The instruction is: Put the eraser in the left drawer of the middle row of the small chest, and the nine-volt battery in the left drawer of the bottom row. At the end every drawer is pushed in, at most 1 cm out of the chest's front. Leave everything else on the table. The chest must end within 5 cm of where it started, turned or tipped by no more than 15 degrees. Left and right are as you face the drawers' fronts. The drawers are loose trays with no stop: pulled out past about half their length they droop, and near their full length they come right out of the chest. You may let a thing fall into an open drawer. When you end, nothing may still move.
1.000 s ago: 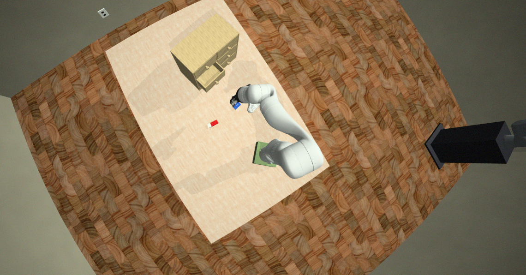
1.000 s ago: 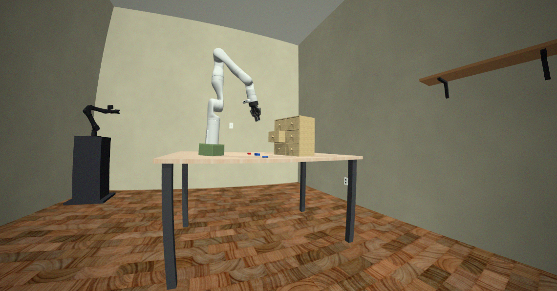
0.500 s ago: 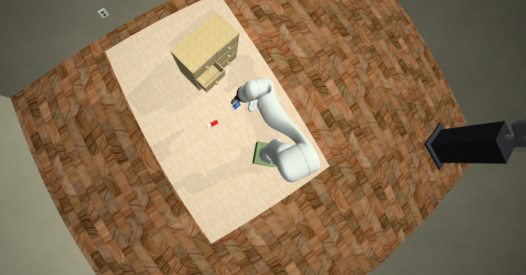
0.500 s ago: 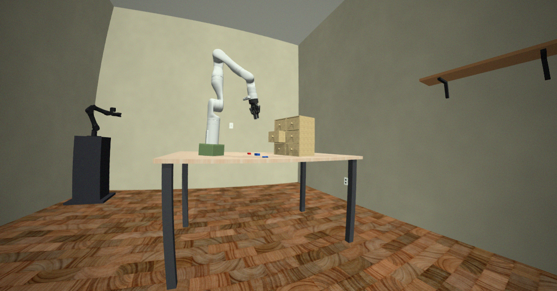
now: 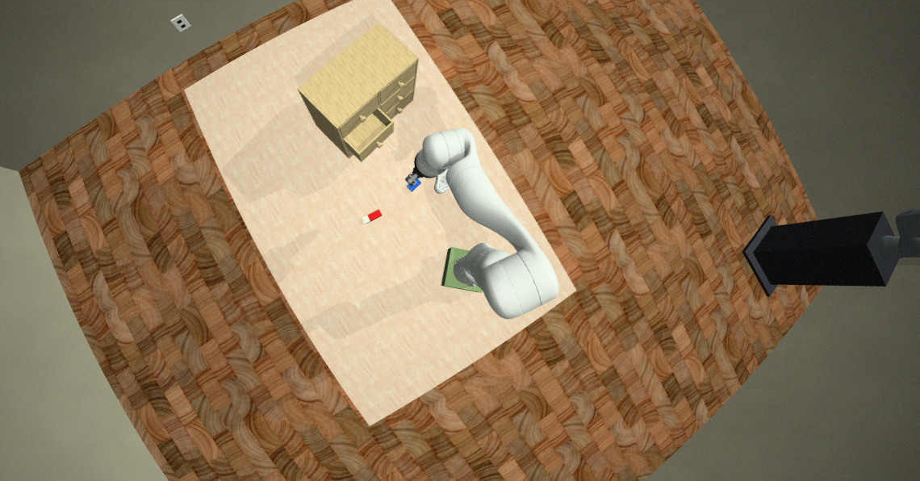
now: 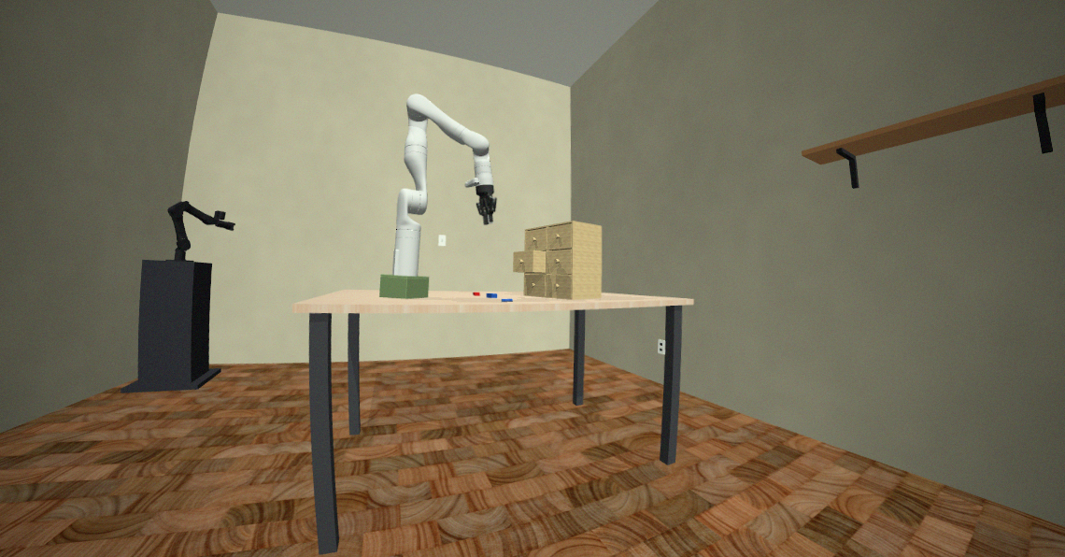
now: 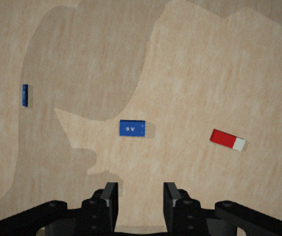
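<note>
Right now the red eraser is 32 cm below my hand, 18 cm to the left of it and 2 cm ahead of it. From my hand the other things lie so: blue nine-volt battery: 31 cm below, 2 cm ahead; then thin blue stick: 32 cm below, 22 cm to the right, 1 cm behind.
</note>
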